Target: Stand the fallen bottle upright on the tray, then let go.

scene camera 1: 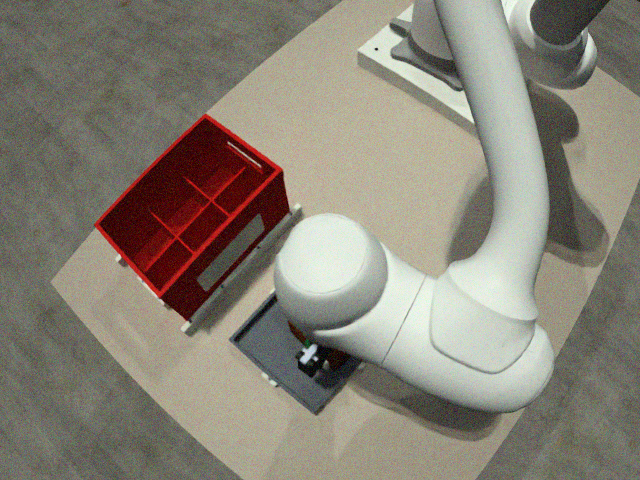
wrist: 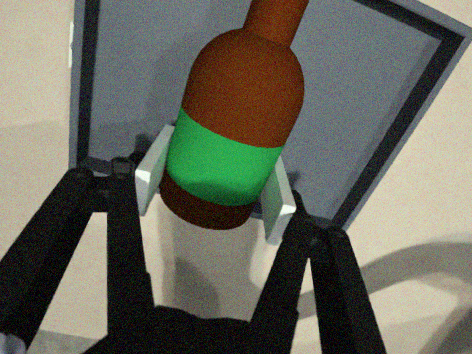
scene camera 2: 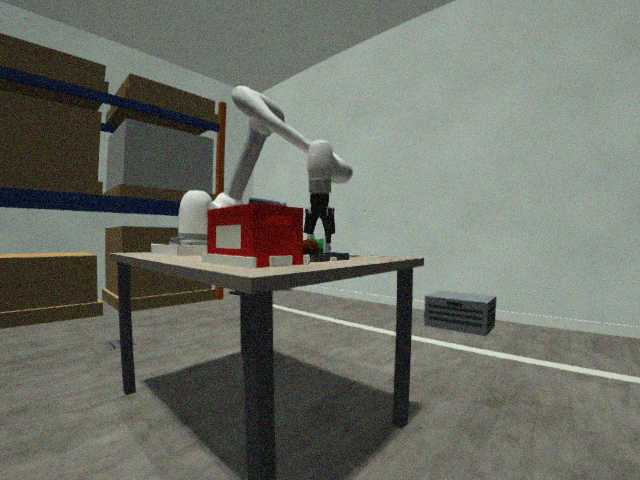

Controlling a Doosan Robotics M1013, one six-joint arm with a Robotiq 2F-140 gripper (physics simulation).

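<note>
The brown bottle with a green band lies on its side in the grey tray. In the wrist view its neck points up and to the right, and its base is towards the gripper. My gripper is shut on the bottle, with one light finger pad on each side of the green band near the base. In scene camera 1 the arm hides most of the bottle. In scene camera 2 the bottle shows partly beside the red box, low at the fingertips.
A red box with dividers stands on the table beside the tray, held by pale strips at its base. The arm's white base plate is at the table's far side. A grey crate is on the floor.
</note>
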